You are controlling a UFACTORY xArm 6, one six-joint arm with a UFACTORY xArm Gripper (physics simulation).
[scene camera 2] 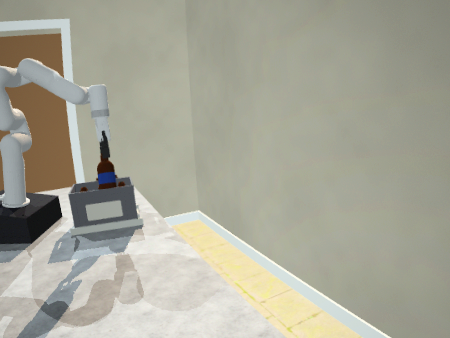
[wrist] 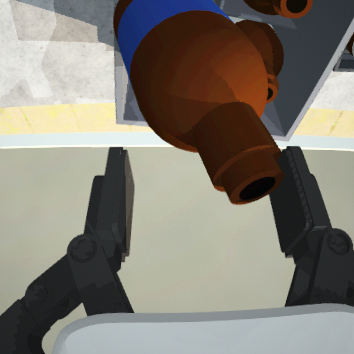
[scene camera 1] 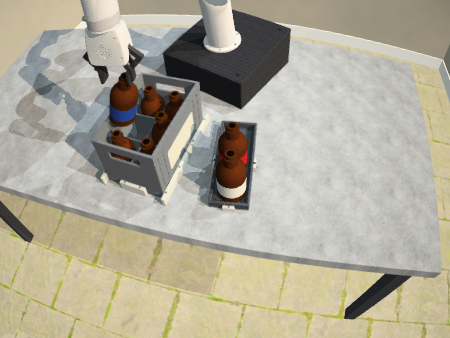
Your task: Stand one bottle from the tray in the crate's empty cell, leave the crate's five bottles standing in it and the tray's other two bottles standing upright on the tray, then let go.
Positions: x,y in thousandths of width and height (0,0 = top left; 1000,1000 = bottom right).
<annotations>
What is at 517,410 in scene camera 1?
A red-banded bottle.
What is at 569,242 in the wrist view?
A blue-labelled bottle.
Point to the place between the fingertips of my gripper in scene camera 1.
At 263,241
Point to a white-banded bottle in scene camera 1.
512,507
</annotations>
